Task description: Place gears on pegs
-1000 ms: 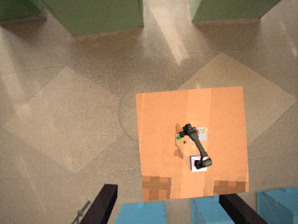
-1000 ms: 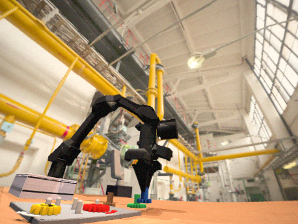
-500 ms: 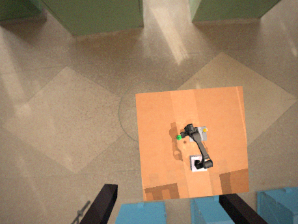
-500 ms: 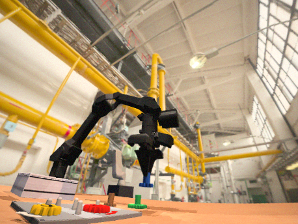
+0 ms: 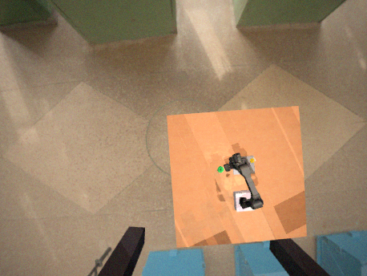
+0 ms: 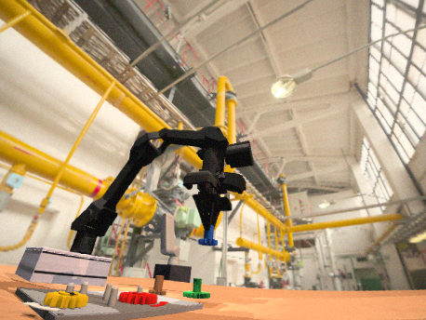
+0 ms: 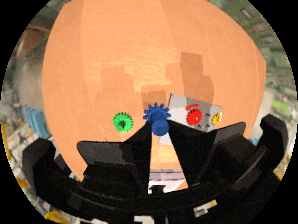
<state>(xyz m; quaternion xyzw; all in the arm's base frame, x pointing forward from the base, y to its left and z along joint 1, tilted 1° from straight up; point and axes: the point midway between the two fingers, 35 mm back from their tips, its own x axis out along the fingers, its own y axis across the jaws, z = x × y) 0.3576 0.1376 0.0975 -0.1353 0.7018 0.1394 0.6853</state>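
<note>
Right now the grey board is 4 cm behind my gripper tip, 16 cm to the right of it and 13 cm below it. Also, from my gripper tip: blue gear (1 cm below); then green gear (9 cm behind, 6 cm to the left, 12 cm below); then red gear (1 cm behind, 14 cm to the right, 12 cm below).
</note>
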